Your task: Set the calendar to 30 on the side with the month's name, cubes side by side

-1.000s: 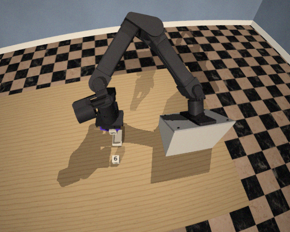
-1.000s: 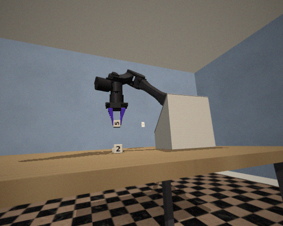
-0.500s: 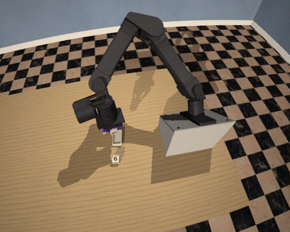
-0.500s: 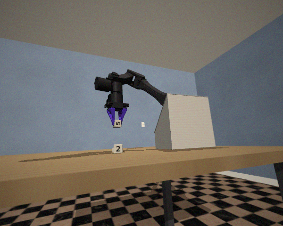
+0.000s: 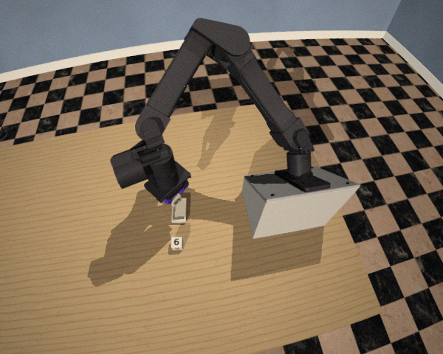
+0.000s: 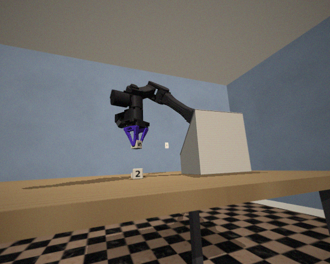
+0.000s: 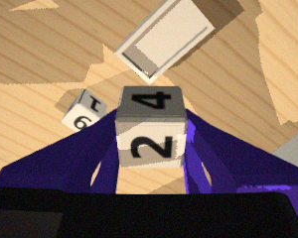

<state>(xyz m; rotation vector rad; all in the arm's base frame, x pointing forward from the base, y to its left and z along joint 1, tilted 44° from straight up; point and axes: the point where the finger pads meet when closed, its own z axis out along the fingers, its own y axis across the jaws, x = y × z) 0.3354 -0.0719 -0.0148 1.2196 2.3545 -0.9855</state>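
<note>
Right now the white tray is 1 cm to the right of my hand and 12 cm below it.
</note>
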